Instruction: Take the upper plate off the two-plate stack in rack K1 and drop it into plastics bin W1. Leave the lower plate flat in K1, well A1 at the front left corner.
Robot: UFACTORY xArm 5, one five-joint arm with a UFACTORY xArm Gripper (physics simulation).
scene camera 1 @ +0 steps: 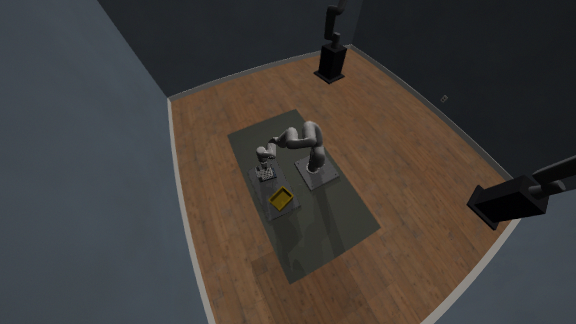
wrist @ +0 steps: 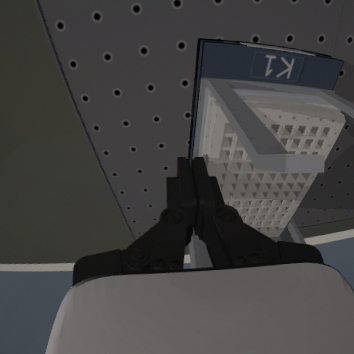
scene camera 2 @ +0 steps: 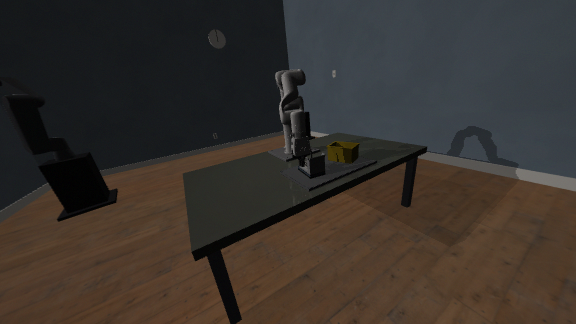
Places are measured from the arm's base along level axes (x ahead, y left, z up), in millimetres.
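Pixels of known places: gripper, fingertip midpoint: point(scene camera 1: 265, 168) point(wrist: 188, 174) point(scene camera 2: 302, 166); arm's base, link origin: point(scene camera 1: 312, 168).
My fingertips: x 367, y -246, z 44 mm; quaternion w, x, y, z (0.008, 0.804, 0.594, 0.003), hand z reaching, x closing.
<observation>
Ahead of a thing's pixels: the offset from my fingertips to its middle. Level surfaces: height alone.
Rack K1 point(scene camera 1: 272, 176) point(wrist: 225, 61) has a blue labelled edge and grey corner posts. A pale gridded plate {dx +29, dy +45, dz -4 mm} point(wrist: 280, 190) sits in it and looks skewed to the rack's edge in the wrist view. A post covers part of it, and I cannot tell whether a second plate lies beneath. My gripper point(wrist: 188, 174) is shut and empty, with its fingertips over the rack's left edge in the wrist view, beside the plate. Whether they touch is unclear. A yellow bin {dx +52, dy +327, dz +1 mm} point(scene camera 1: 281, 200) point(scene camera 2: 345, 154) stands apart from the rack; its label is not readable.
Rack and bin stand on a dark perforated board {dx +47, dy +175, dz -55 mm} point(scene camera 1: 262, 196) point(wrist: 125, 70) on the table {dz -62 mm} point(scene camera 1: 320, 240) point(scene camera 2: 235, 195). The arm's base plate point(scene camera 1: 325, 180) is beside the board. Two dark pedestals point(scene camera 1: 332, 62) point(scene camera 1: 510, 200) with arms stand on the floor.
</observation>
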